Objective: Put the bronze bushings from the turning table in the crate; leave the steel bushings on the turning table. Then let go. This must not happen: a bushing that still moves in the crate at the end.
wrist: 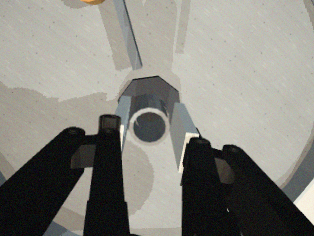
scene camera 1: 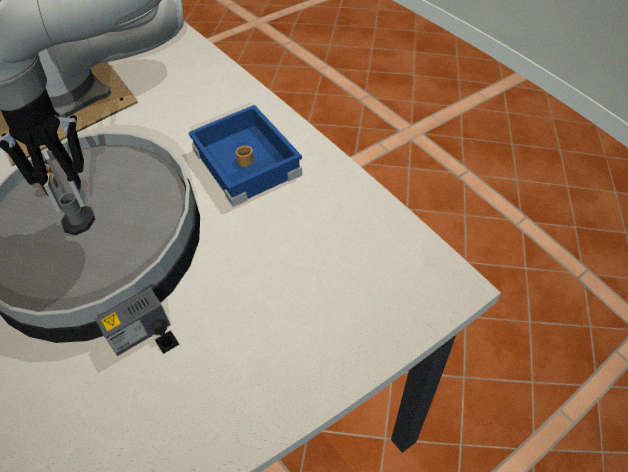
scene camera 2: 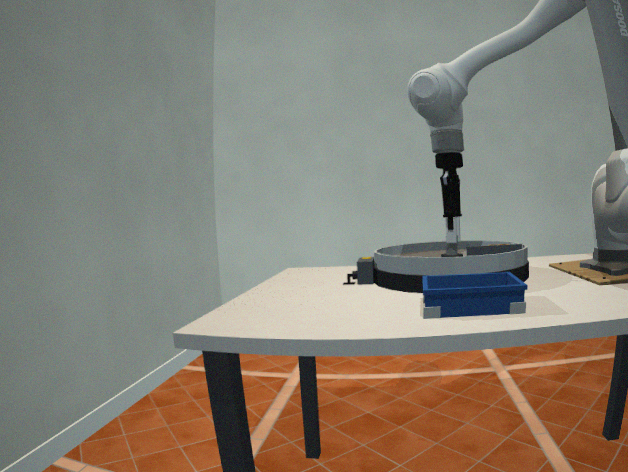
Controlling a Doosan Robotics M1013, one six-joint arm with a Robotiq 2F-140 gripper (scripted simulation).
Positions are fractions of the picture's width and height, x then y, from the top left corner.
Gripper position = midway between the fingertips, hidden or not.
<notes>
I see my gripper (scene camera 1: 0.11,0.43), a turning table (scene camera 1: 0.22,0.42) and a crate (scene camera 1: 0.44,0.34).
My gripper is seen too in the wrist view (wrist: 0.48,0.49) and in scene camera 2 (scene camera 2: 0.72,0.51). The turning table also shows in the wrist view (wrist: 0.76,0.32). The crate is seen too in scene camera 2 (scene camera 2: 0.73,0.63).
</notes>
